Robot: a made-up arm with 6 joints.
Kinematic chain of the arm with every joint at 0, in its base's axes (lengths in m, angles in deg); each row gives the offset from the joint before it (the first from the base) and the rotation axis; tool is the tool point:
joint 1: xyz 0 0 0.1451 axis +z
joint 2: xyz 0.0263 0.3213 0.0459 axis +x
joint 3: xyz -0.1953 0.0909 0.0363 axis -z
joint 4: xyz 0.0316 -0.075 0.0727 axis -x
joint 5: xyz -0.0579 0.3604 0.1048 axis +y
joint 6: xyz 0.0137 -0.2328 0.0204 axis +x
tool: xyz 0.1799 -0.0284 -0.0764
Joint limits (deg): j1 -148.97..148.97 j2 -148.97..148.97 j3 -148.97..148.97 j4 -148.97..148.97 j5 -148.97..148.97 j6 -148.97..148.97
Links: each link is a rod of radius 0.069 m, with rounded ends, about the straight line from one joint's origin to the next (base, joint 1, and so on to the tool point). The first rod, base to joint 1, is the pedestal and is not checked.
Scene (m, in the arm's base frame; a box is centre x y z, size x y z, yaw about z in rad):
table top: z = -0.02
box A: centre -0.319 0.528 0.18 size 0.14 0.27 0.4 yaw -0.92
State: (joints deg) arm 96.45 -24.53 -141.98 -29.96 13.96 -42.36
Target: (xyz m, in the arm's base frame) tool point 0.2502 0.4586 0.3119
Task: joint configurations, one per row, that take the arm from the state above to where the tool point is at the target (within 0.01 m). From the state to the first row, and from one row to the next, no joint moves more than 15 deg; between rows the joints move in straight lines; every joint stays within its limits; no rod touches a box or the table.
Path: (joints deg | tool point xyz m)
1: 83.99 -13.74 -133.47 -37.87 3.31 -35.30 | -0.6409 -0.1664 0.3236
2: 71.53 -2.95 -124.95 -45.79 -7.34 -28.25 | -0.6458 0.0193 0.3998
3: 59.06 7.85 -116.44 -53.70 -17.98 -21.19 | -0.5690 0.1944 0.4729
4: 45.92 14.13 -115.11 -56.25 -13.88 -17.76 | -0.4891 0.2912 0.4906
5: 32.77 20.41 -113.77 -58.81 -9.78 -14.33 | -0.3950 0.3614 0.5052
6: 19.63 26.69 -112.44 -61.37 -5.68 -10.90 | -0.2948 0.4037 0.5164
7: 6.48 32.97 -111.11 -63.92 -1.58 -7.47 | -0.1961 0.4197 0.5238
8: -6.66 39.25 -109.78 -66.48 2.52 -4.04 | -0.1056 0.4127 0.5272
9: -18.10 31.52 -111.68 -57.94 13.63 -13.14 | -0.0414 0.4704 0.4783
10: -29.53 23.78 -113.59 -49.40 24.74 -22.23 | 0.0482 0.5013 0.4226
11: -40.96 16.04 -115.50 -40.85 35.85 -31.33 | 0.1501 0.4976 0.3657
12: -52.40 8.31 -117.40 -32.31 46.96 -40.42 | 0.2502 0.4586 0.3119

